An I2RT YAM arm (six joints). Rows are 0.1 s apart.
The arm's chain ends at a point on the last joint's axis. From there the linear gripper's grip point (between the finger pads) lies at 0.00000 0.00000 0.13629 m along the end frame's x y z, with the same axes.
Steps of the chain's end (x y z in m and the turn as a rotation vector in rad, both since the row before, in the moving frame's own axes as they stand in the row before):
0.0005 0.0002 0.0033 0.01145 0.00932 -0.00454
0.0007 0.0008 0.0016 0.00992 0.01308 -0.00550
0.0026 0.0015 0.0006 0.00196 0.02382 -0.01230
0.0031 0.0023 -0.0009 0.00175 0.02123 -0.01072
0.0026 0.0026 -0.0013 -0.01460 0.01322 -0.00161
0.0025 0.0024 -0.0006 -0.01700 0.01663 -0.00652
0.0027 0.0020 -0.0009 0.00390 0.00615 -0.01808
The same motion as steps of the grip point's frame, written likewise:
0.0018 -0.0014 0.0033 0.01145 0.00932 -0.00454
0.0025 -0.0006 0.0016 0.00992 0.01308 -0.00550
0.0058 0.0012 0.0006 0.00196 0.02382 -0.01230
0.0060 0.0020 -0.0009 0.00175 0.02123 -0.01072
0.0044 0.0046 -0.0013 -0.01460 0.01322 -0.00161
0.0048 0.0047 -0.0006 -0.01700 0.01663 -0.00652
0.0035 0.0015 -0.0009 0.00390 0.00615 -0.01808

